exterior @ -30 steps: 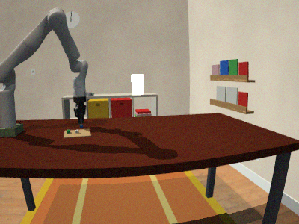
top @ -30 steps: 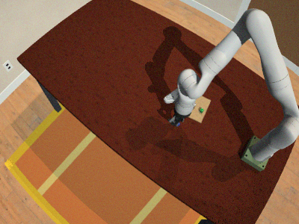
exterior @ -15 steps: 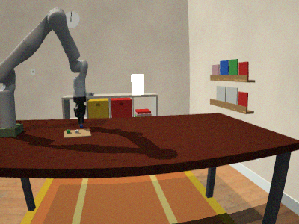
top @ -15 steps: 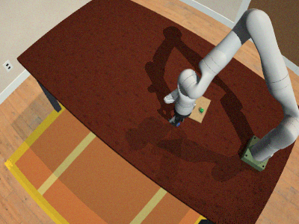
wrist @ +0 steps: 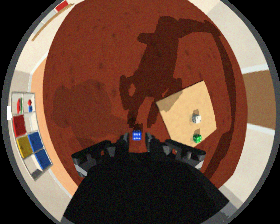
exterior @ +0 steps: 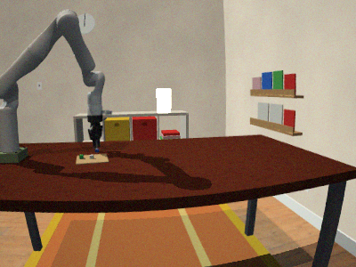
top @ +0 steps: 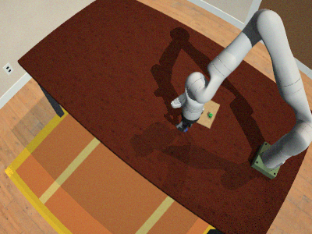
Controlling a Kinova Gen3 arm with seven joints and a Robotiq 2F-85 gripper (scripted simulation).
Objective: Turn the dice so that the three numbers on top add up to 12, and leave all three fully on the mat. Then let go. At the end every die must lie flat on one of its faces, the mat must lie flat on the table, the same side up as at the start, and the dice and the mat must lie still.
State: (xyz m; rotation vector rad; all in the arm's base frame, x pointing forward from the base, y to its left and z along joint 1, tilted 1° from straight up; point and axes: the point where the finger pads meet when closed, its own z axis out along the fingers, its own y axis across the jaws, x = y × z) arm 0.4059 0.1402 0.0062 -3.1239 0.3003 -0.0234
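Now: the blue die 30 mm below my hand. Round my hand: white die 130 mm to the right, 30 mm below; green die 130 mm to the right, 40 mm behind, 30 mm below; tan mat 130 mm to the right, 40 mm below.
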